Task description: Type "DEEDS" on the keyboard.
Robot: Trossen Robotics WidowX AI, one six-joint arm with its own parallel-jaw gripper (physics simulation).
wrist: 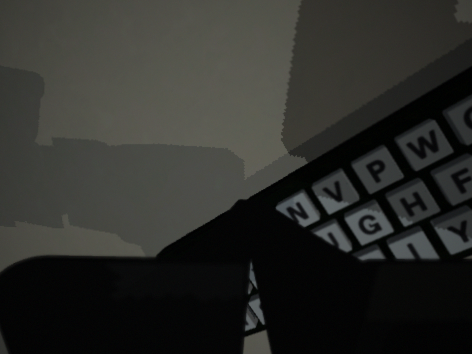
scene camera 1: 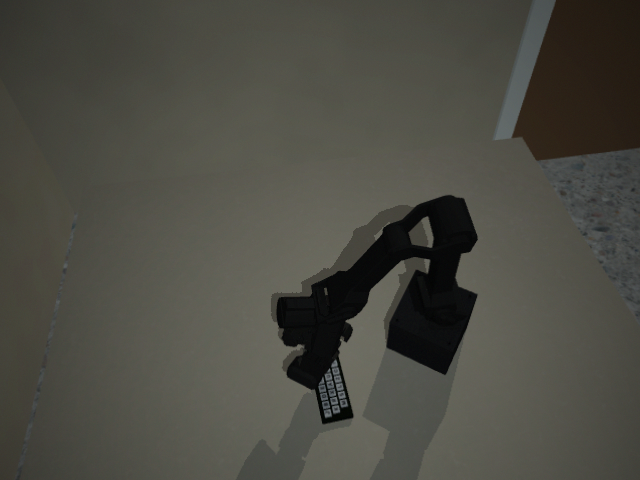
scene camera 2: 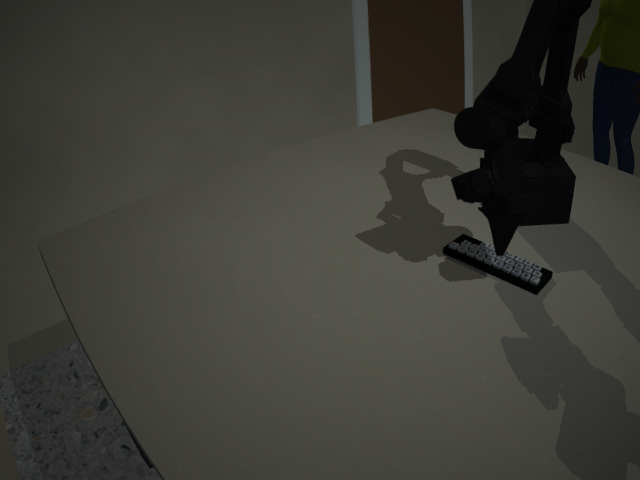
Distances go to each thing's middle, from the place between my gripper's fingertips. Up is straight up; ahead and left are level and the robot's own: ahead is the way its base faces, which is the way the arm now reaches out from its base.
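Relative to the black keyboard (scene camera 2: 546, 274), my gripper is 2 cm to the left of it, 3 cm past it and 3 cm above it.
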